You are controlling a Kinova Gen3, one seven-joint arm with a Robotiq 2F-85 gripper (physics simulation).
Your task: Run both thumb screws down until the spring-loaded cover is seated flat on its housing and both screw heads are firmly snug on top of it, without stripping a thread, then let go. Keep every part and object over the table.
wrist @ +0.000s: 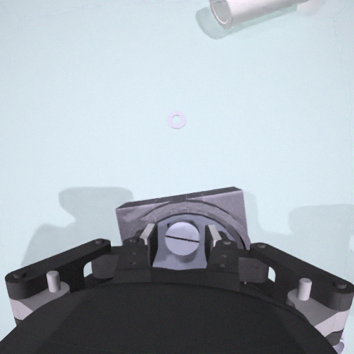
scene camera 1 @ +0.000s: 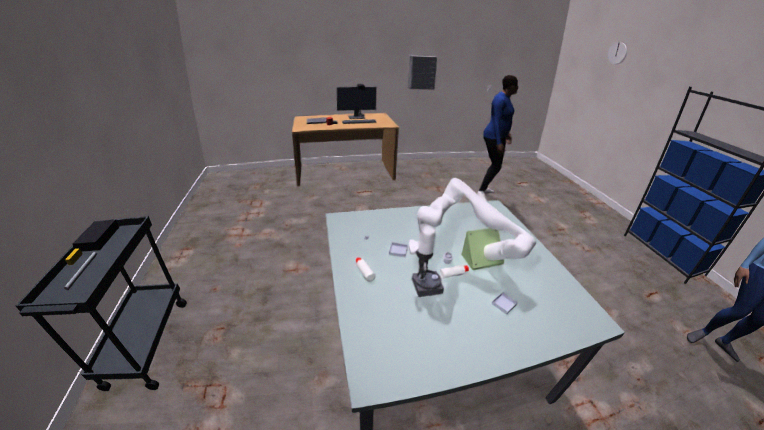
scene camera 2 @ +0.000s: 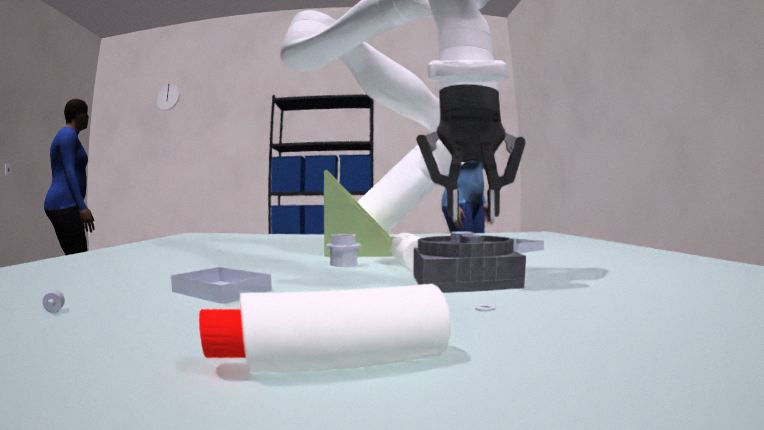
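Where they show: gripper, fingertip midpoint: (scene camera 1: pixel 421 275) (scene camera 2: pixel 473 221); arm's base, link origin: (scene camera 1: pixel 491 252) (scene camera 2: pixel 371 218).
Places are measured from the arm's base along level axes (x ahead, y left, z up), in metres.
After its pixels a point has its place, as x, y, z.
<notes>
The dark square housing (scene camera 1: pixel 429 291) {0.416, 0.171, -0.038} (scene camera 2: pixel 470 273) {0.466, 0.099, -0.046} (wrist: pixel 236 202) stands on the table with a round raised rim. Inside it lies the grey cover (wrist: pixel 167 261). One slotted thumb screw head (wrist: pixel 182 240) shows in the wrist view. The other screw is hidden there, but one screw head (scene camera 1: pixel 434 277) {0.375, 0.115, -0.007} shows in scene camera 1. How far the cover is seated cannot be told. My gripper (scene camera 2: pixel 474 220) {0.443, 0.107, 0.011} (wrist: pixel 180 236) points down over the housing, part open and empty. In scene camera 2 its fingertips are a little above the rim. In the wrist view they flank the screw head with gaps on both sides.
A white bottle (scene camera 1: pixel 365 269) {0.688, -0.016, -0.020} (scene camera 2: pixel 344 328) {0.707, -0.035, -0.035} and another bottle (scene camera 1: pixel 452 272) {0.261, 0.078, -0.028} lie near the housing. A green wedge (scene camera 1: pixel 483 248) {0.044, -0.017, 0.020} (scene camera 2: pixel 347 229) {0.127, -0.048, -0.016}, a flanged part (scene camera 1: pixel 448 258) {0.239, -0.032, -0.030} (scene camera 2: pixel 343 255) {0.254, -0.051, -0.049}, a tray (scene camera 2: pixel 195 288) {0.515, -0.207, -0.057} and a thin ring (wrist: pixel 170 121) are on the table.
</notes>
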